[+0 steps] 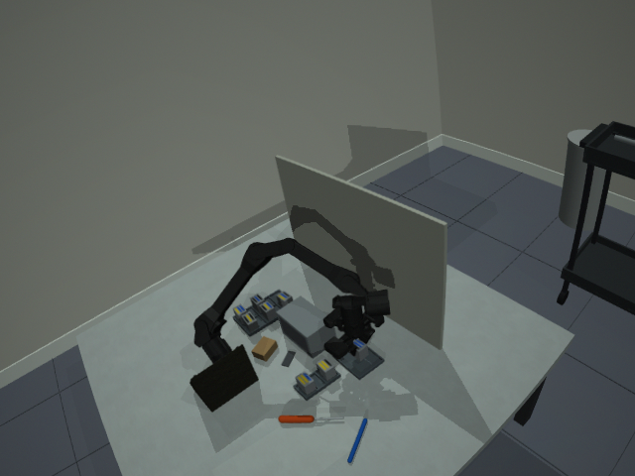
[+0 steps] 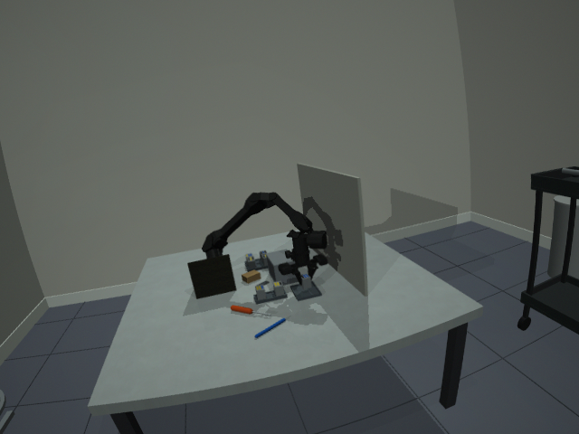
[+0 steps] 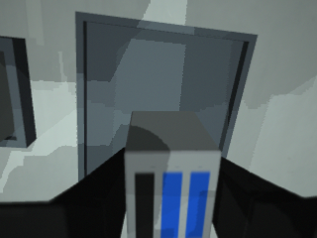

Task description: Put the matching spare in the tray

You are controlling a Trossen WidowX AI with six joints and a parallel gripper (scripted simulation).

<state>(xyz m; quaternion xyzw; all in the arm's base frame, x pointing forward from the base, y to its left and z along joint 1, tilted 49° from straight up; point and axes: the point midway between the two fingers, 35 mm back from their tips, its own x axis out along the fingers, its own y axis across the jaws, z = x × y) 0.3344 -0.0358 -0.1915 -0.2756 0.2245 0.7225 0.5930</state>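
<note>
Right now the dark tray is 3 cm below my gripper tip. The rest, counted from my gripper tip: grey unit (6 cm behind, 19 cm to the left, 2 cm above); then grey spare (2 cm above); then blue pen (18 cm behind, 23 cm to the right, 3 cm below).
</note>
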